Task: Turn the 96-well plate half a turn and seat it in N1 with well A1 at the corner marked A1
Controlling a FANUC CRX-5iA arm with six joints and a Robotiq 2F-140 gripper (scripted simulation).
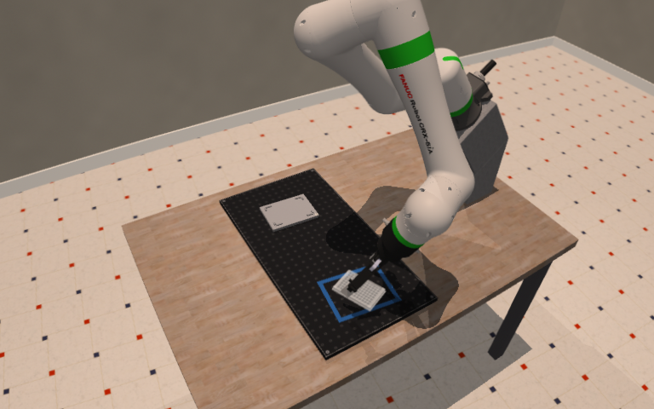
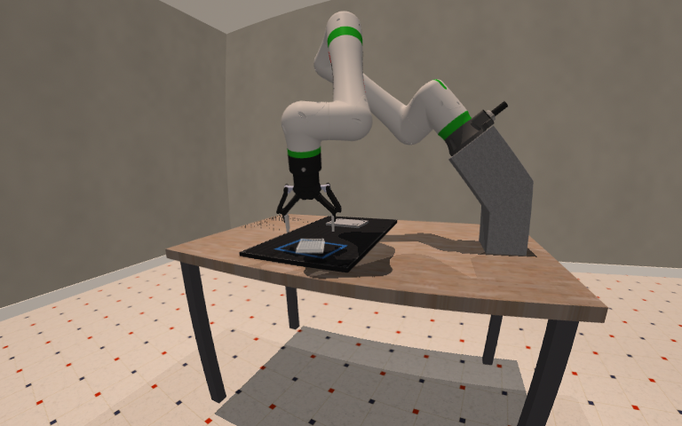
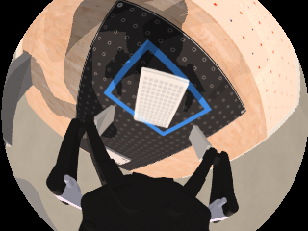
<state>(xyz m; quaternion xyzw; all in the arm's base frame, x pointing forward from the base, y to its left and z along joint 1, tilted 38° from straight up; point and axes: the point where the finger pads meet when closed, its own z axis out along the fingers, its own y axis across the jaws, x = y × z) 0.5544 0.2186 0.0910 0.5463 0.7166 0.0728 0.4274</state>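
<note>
Right now my hand is 60 mm above the white 96-well plate. Round my hand: grey plate nest N1 (390 mm to the right, 60 mm below, 20 mm ahead).
</note>
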